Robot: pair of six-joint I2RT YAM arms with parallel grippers.
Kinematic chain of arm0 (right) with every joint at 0, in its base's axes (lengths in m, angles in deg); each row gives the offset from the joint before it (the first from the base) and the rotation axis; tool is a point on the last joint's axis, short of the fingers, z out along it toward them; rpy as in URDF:
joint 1: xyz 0 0 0.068 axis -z
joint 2: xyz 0.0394 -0.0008 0.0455 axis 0.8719 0.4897 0
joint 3: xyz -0.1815 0.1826 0.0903 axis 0.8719 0.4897 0
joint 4: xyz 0.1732 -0.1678 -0.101 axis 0.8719 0.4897 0
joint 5: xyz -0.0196 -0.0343 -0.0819 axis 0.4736 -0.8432 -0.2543
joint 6: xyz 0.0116 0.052 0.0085 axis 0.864 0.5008 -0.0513
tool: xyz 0 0 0 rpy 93.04 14.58 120.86
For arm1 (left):
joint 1: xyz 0 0 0.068 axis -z
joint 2: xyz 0.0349 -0.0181 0.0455 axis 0.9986 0.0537 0
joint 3: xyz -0.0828 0.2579 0.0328 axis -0.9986 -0.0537 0
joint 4: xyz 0.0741 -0.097 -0.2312 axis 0.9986 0.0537 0
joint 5: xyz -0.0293 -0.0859 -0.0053 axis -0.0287 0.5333 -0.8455
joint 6: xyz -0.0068 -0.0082 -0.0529 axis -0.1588 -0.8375 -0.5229
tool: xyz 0 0 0 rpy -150.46 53.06 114.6
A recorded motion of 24 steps. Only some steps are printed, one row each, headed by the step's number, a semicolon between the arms.
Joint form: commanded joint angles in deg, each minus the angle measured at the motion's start. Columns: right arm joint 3, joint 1, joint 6, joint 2, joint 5, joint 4; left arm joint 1, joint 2, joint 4, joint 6, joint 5, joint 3.
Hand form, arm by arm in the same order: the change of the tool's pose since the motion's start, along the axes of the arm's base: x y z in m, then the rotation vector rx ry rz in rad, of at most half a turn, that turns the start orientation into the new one. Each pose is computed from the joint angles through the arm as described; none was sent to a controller.
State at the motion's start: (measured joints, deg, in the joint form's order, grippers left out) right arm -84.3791 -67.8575 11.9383 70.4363 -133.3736 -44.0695; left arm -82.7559 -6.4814 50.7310 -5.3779 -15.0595 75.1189
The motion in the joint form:
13: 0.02 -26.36 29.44 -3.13 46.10 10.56; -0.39 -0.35 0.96 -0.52 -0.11 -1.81
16: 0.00 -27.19 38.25 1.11 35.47 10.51; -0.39 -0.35 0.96 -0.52 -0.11 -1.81
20: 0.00 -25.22 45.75 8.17 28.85 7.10; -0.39 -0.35 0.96 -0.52 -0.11 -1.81
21: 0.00 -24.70 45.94 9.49 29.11 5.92; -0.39 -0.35 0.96 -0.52 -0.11 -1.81
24: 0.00 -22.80 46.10 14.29 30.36 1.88; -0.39 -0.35 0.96 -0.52 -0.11 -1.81
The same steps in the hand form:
13: -0.0701 0.1612 -0.0038 0.8990 0.2378 0.5540; 0.0014 0.0007 -0.0125 -0.0061 0.0422 0.0091
16: -0.0609 0.1652 -0.0259 0.8288 0.1697 0.3368; 0.0014 0.0007 -0.0125 -0.0061 0.0422 0.0091
20: -0.0373 0.1619 -0.0614 0.7920 0.0980 0.1400; 0.0014 0.0007 -0.0125 -0.0061 0.0422 0.0091
21: -0.0324 0.1614 -0.0681 0.7965 0.0978 0.1294; 0.0014 0.0007 -0.0125 -0.0061 0.0422 0.0091
24: -0.0161 0.1581 -0.0933 0.8102 0.1071 0.0975; 0.0014 0.0007 -0.0125 -0.0061 0.0422 0.0091

